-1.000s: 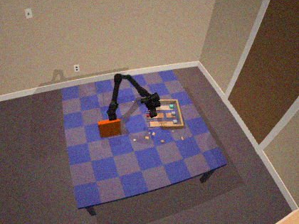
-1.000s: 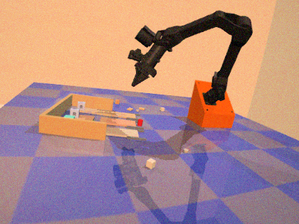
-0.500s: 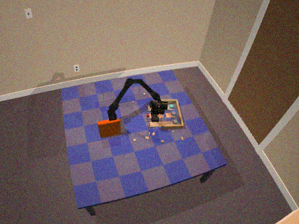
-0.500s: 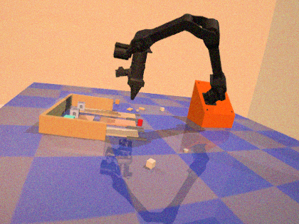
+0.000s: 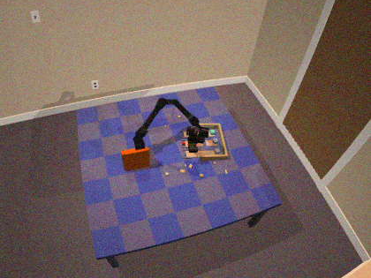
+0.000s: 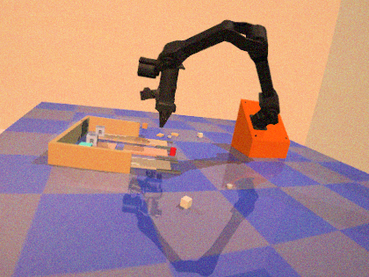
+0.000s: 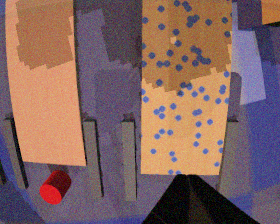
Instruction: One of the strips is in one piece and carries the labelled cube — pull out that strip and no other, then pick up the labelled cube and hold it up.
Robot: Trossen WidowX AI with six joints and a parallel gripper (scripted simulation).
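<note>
The red cylinder lies 10 cm to the left of my gripper tip, 5 cm below it and 2 cm behind it. Also, from my gripper tip: peach strip: 8 cm to the left, 6 cm below, 6 cm ahead.
</note>
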